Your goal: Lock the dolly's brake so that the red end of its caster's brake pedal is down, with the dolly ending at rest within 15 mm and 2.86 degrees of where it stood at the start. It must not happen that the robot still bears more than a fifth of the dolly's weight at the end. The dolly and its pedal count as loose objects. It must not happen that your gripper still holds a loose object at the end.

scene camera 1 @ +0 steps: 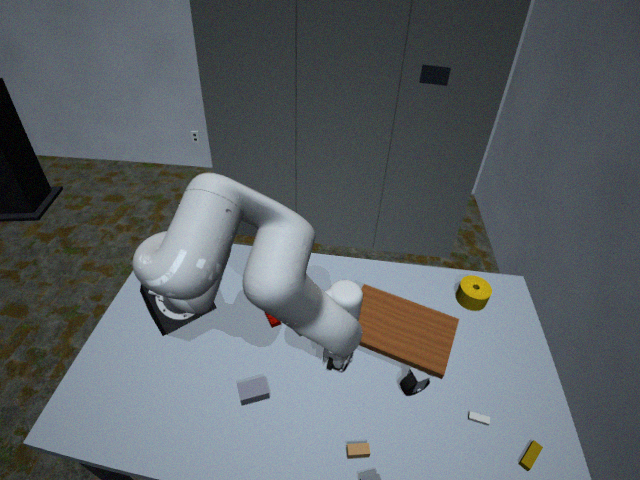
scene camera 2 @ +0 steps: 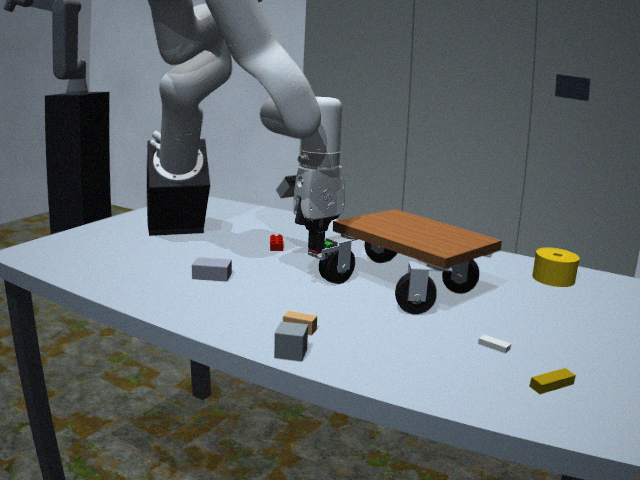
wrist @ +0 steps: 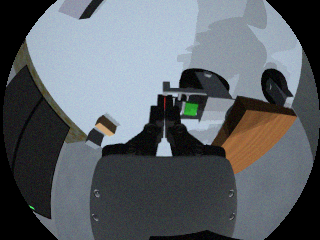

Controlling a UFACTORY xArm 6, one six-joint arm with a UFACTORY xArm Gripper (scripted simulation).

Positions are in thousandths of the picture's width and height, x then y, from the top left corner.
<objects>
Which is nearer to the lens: the grey cube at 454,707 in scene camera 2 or the yellow cylinder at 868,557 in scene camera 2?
The grey cube.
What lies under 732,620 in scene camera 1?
A yellow cylinder.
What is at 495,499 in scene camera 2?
My gripper.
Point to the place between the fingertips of my gripper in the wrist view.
514,435
</objects>
